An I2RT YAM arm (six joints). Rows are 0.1 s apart.
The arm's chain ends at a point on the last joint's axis. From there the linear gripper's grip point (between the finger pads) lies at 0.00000 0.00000 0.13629 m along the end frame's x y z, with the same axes.
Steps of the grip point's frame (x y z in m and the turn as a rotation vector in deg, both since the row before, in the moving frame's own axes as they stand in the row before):
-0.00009, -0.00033, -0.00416, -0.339, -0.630, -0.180
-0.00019, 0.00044, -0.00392, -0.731, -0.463, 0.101
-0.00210, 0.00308, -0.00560, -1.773, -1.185, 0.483
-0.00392, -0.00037, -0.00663, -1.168, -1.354, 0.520
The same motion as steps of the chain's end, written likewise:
0.00141, -0.00114, -0.00415, -0.339, -0.630, -0.180
0.00091, -0.00130, -0.00390, -0.731, -0.463, 0.101
0.00074, -0.00112, -0.00551, -1.773, -1.185, 0.483
-0.00069, -0.00313, -0.00656, -1.168, -1.354, 0.520

